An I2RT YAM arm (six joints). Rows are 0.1 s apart.
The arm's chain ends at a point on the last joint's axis. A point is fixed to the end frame.
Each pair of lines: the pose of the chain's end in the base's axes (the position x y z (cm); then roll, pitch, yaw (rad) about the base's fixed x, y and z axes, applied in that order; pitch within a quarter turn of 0, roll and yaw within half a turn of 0), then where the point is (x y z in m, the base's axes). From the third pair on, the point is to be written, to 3 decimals.
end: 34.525 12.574 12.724 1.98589 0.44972 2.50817
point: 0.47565 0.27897 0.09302
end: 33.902 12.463 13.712 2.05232 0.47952 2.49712
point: 0.47506 0.26981 0.09160
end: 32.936 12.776 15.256 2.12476 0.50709 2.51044
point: 0.468 0.267 0.095
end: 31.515 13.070 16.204 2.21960 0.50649 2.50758
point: 0.457 0.258 0.089
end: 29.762 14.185 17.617 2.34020 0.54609 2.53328
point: 0.441 0.256 0.086
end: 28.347 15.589 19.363 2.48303 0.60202 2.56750
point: 0.429 0.251 0.087
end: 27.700 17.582 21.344 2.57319 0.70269 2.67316
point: 0.424 0.266 0.104
